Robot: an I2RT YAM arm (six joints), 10 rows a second.
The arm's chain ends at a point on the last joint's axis. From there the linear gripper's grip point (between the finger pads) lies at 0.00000 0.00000 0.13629 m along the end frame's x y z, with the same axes.
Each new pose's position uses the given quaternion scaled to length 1; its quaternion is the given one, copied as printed.
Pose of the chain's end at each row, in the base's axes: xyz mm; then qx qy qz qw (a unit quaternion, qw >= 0):
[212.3, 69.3, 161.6, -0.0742, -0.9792, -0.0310, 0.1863]
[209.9, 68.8, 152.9, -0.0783, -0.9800, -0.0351, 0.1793]
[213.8, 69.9, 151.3, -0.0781, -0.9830, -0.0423, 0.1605]
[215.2, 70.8, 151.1, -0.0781, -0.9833, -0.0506, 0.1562]
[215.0, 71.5, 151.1, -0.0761, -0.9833, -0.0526, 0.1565]
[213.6, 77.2, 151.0, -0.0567, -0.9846, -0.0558, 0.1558]
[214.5, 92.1, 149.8, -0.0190, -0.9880, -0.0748, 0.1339]
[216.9, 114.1, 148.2, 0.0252, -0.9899, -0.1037, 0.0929]
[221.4, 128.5, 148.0, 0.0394, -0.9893, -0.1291, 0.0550]
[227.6, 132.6, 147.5, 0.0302, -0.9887, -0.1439, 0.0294]
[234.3, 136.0, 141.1, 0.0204, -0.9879, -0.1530, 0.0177]
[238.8, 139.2, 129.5, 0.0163, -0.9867, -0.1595, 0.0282]
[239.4, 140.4, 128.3, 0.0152, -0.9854, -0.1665, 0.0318]
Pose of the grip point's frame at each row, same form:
[163.2, 81.3, 35.0, -0.0742, -0.9792, -0.0310, 0.1863]
[162.7, 82.0, 25.7, -0.0783, -0.9800, -0.0351, 0.1793]
[171.7, 84.7, 22.5, -0.0781, -0.9830, -0.0423, 0.1605]
[174.4, 87.7, 22.2, -0.0781, -0.9833, -0.0506, 0.1562]
[174.1, 88.8, 22.2, -0.0761, -0.9833, -0.0526, 0.1565]
[172.7, 94.6, 22.2, -0.0567, -0.9846, -0.0558, 0.1558]
[178.8, 112.9, 19.9, -0.0190, -0.9880, -0.0748, 0.1339]
[191.1, 141.4, 17.2, 0.0252, -0.9899, -0.1037, 0.0929]
[205.2, 162.7, 17.1, 0.0394, -0.9893, -0.1291, 0.0550]
[218.5, 171.1, 17.1, 0.0302, -0.9887, -0.1439, 0.0294]
[228.7, 177.1, 11.3, 0.0204, -0.9879, -0.1530, 0.0177]
[230.5, 182.0, 0.4, 0.0163, -0.9867, -0.1595, 0.0282]
[230.2, 185.0, -0.2, 0.0152, -0.9854, -0.1665, 0.0318]

